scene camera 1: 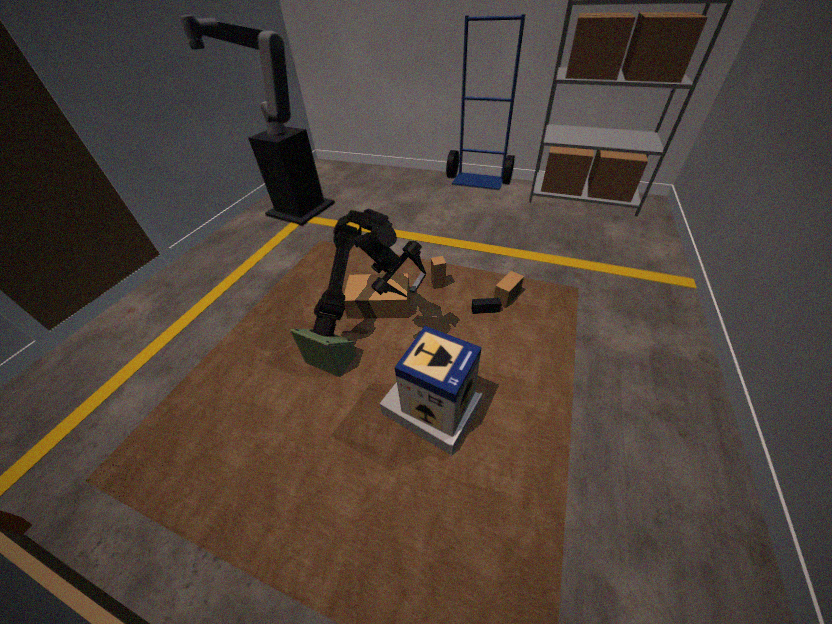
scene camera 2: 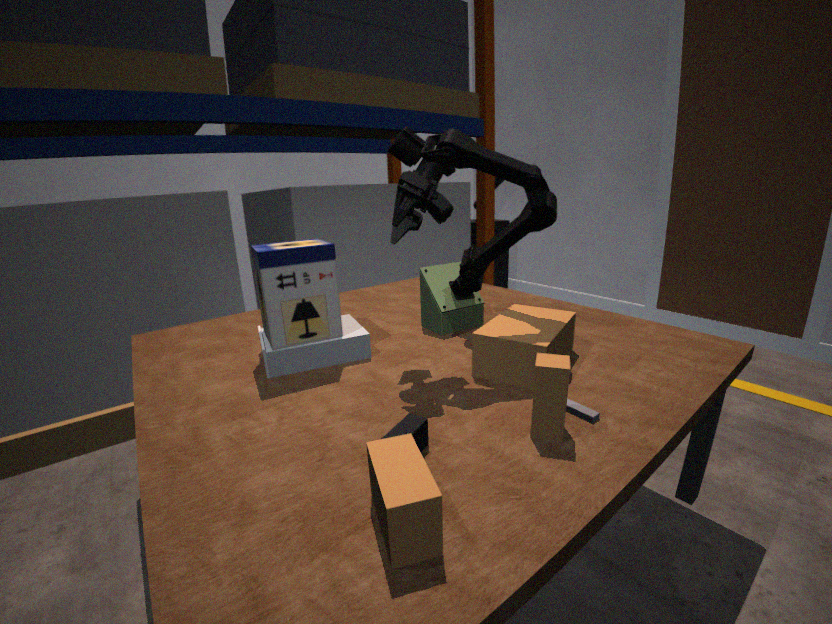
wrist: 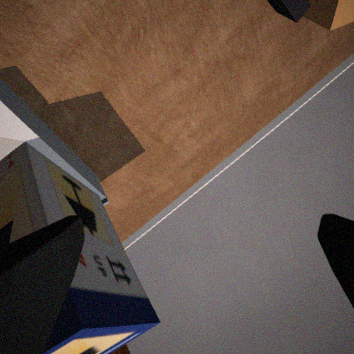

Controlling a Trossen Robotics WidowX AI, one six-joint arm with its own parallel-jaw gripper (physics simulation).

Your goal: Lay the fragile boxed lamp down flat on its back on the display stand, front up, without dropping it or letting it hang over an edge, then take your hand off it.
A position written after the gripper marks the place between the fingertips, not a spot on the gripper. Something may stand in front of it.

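Observation:
Open and holding nothing, the gripper appears at (scene camera 2: 393, 235), (scene camera 1: 416, 285) and (wrist: 203, 226). A black block (scene camera 2: 412, 424) rests on the table, and a stand (wrist: 29, 127) can be seen as well.

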